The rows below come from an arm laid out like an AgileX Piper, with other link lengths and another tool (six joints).
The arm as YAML. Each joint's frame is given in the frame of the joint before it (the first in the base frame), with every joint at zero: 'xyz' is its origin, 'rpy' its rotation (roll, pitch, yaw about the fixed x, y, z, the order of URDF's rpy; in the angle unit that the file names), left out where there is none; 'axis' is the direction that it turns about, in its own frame. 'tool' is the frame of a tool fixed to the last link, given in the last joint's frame.
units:
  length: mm
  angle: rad
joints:
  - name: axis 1
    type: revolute
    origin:
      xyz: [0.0, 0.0, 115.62]
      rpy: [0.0, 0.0, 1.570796]
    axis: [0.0, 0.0, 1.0]
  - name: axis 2
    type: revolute
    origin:
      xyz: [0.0, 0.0, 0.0]
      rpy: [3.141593, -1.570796, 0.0]
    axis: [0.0, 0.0, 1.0]
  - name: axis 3
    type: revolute
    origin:
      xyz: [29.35, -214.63, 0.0]
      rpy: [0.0, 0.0, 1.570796]
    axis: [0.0, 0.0, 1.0]
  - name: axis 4
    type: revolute
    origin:
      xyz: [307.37, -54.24, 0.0]
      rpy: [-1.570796, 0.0, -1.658]
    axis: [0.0, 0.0, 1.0]
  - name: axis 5
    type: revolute
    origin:
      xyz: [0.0, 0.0, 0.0]
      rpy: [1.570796, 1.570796, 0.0]
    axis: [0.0, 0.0, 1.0]
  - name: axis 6
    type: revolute
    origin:
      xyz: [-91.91, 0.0, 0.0]
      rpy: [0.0, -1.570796, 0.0]
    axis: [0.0, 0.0, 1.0]
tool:
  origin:
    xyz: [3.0, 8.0, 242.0]
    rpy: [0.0, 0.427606, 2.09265]
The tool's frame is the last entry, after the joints.
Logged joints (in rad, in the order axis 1, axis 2, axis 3, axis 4, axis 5, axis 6), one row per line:
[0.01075, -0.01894, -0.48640, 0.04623, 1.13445, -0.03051]
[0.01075, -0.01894, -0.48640, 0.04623, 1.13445, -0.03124]
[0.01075, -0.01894, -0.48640, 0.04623, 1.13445, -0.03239]
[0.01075, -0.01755, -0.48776, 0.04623, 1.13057, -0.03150]
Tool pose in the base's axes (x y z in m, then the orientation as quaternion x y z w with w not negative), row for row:
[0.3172, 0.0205, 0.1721, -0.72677, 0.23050, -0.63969, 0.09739]
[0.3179, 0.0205, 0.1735, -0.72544, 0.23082, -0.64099, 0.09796]
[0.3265, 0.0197, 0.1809, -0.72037, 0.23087, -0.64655, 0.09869]
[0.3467, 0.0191, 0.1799, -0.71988, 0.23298, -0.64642, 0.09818]
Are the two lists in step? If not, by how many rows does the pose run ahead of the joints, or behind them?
The pose runs 2 rows ahead of the joints: the pose in row i belongs to the joints in row i + 2.
